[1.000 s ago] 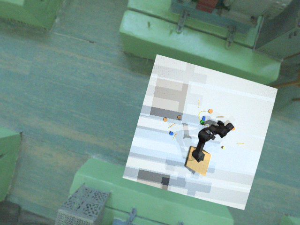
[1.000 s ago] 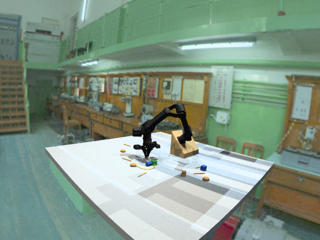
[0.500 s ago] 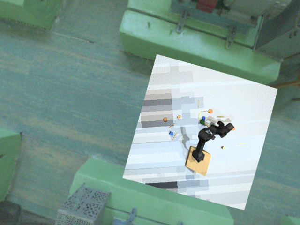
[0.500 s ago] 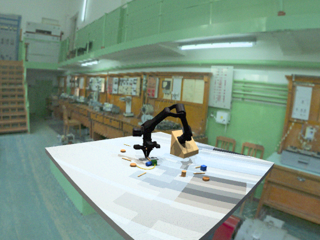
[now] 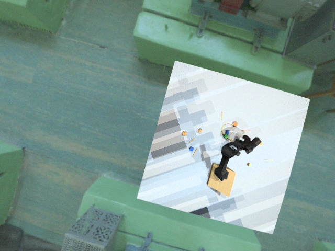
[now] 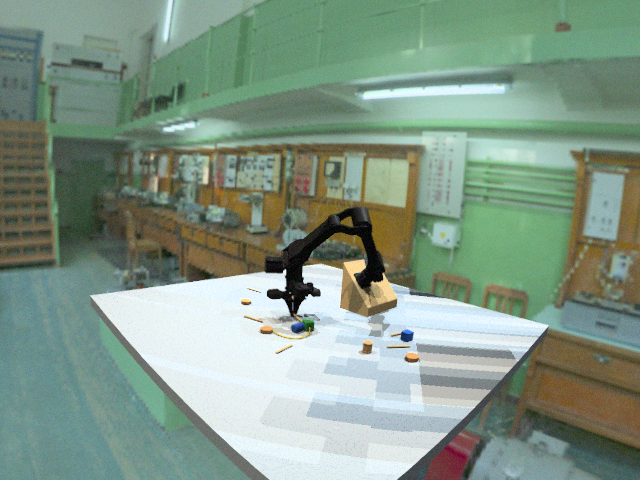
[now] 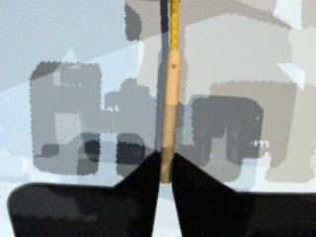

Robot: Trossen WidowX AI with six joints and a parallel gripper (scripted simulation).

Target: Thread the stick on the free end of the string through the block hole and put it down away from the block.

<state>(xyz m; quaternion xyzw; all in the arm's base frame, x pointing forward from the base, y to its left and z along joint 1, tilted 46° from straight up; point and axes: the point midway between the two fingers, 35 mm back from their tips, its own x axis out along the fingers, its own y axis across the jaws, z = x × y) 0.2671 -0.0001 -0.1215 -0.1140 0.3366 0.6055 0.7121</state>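
Right now the thin wooden stick is 4 cm to the left of my gripper tip, 1 cm ahead of it and 1 cm above it. Round my gripper tip: round wooden button (17 cm ahead, 6 cm to the left, 1 cm above); blue cylinder (11 cm to the left, 8 cm ahead, 1 cm above); green cube (12 cm to the left, 4 cm ahead, 2 cm above).
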